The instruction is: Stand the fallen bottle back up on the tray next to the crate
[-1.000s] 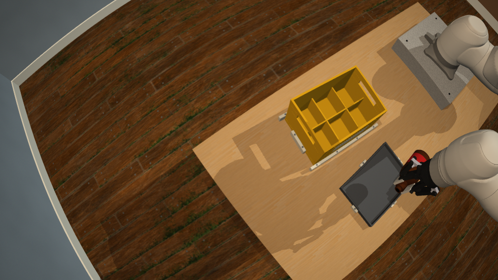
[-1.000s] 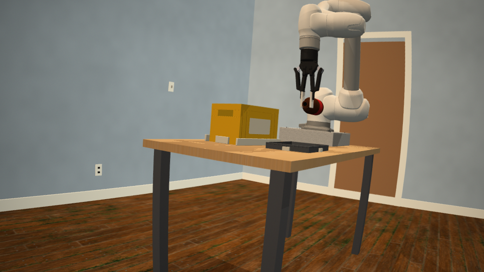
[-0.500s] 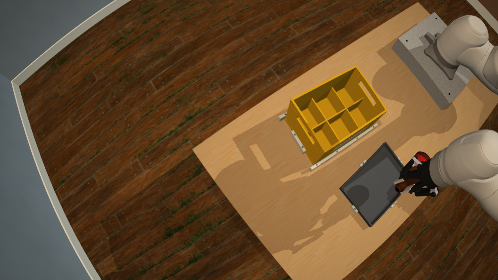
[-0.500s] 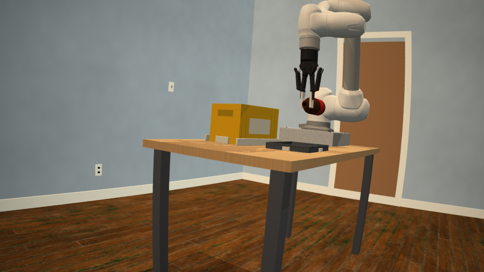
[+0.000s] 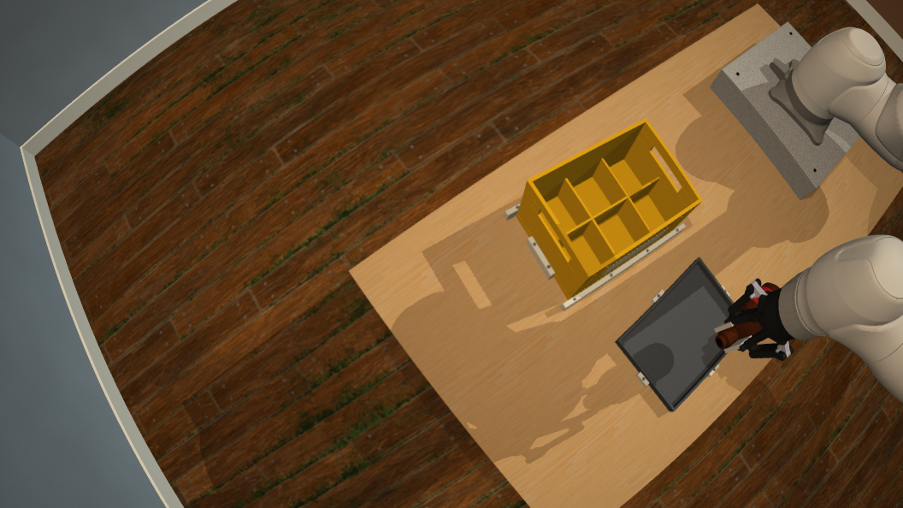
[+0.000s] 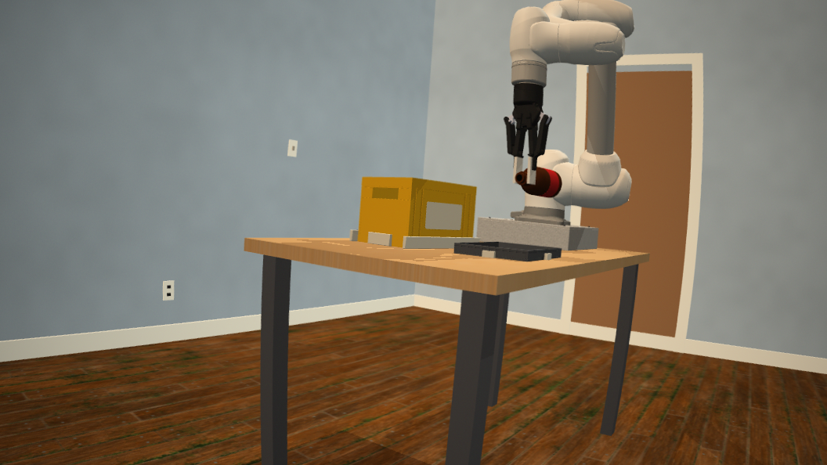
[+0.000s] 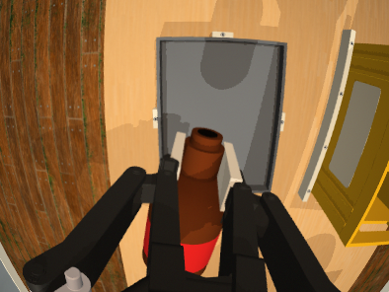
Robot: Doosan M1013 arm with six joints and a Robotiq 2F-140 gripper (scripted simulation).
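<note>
Right now my hand is 5 cm past the bottle, 2 cm to the right of it and 2 cm above it. Also, from my hand: yellow crate (31 cm to the right, 13 cm below, 5 cm behind); dark grey tray (20 cm below, 3 cm to the right, 2 cm behind).
</note>
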